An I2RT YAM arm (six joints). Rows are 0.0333 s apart.
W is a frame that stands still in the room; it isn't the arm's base.
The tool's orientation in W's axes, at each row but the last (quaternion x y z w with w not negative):
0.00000, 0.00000, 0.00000, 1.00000
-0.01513, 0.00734, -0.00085, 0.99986
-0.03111, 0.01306, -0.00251, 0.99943
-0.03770, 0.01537, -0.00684, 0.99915
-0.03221, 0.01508, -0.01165, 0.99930
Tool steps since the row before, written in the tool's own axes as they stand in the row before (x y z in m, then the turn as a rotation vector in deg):
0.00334, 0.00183, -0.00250, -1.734, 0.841, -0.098
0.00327, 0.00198, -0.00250, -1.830, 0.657, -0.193
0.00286, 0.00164, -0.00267, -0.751, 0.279, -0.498
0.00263, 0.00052, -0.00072, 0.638, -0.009, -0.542
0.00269, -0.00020, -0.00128, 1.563, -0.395, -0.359
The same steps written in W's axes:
0.00334, 0.00183, -0.00250, -1.734, 0.841, -0.098
0.00324, 0.00190, -0.00261, -1.832, 0.654, -0.186
0.00280, 0.00145, -0.00284, -0.763, 0.252, -0.495
0.00261, 0.00043, -0.00084, 0.621, -0.059, -0.559
0.00264, -0.00035, -0.00134, 1.542, -0.455, -0.378

